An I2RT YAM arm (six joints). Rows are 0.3 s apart.
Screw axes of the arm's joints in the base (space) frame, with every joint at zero. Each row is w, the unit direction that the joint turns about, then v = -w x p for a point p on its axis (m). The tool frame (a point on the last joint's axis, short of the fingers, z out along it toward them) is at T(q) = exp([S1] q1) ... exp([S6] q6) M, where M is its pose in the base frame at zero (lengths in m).
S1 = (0, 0, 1, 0, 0, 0)
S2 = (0, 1, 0, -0.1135, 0, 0.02)
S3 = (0, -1, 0, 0.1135, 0, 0.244)
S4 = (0, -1, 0, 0.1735, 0, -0.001)
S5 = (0, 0, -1, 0, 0.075, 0)
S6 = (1, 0, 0, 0, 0.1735, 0)
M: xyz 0.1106 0 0.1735 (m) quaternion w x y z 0.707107 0 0.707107 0
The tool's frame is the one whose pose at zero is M.
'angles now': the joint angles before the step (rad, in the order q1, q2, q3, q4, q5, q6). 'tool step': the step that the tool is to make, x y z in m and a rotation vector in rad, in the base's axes. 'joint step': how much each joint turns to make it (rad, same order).
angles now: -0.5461 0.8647 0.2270 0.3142 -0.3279 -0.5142
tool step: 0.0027 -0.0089 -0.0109 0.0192 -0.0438 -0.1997
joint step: 0.0000 0.0926 -0.0438 0.1874 0.1795 0.0987
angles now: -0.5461 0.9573 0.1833 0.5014 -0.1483 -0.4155
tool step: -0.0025 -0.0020 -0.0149 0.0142 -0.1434 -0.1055
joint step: 0.0001 0.1433 -0.0963 0.3663 0.0853 0.1072
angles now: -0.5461 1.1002 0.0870 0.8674 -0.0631 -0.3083
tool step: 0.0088 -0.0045 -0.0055 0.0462 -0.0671 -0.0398
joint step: 0.0110 0.1560 0.0042 0.1890 0.0410 0.0801
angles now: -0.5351 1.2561 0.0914 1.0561 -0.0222 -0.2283
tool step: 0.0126 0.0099 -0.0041 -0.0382 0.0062 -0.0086
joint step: 0.0905 0.0938 0.0093 0.0978 0.1023 -0.0264
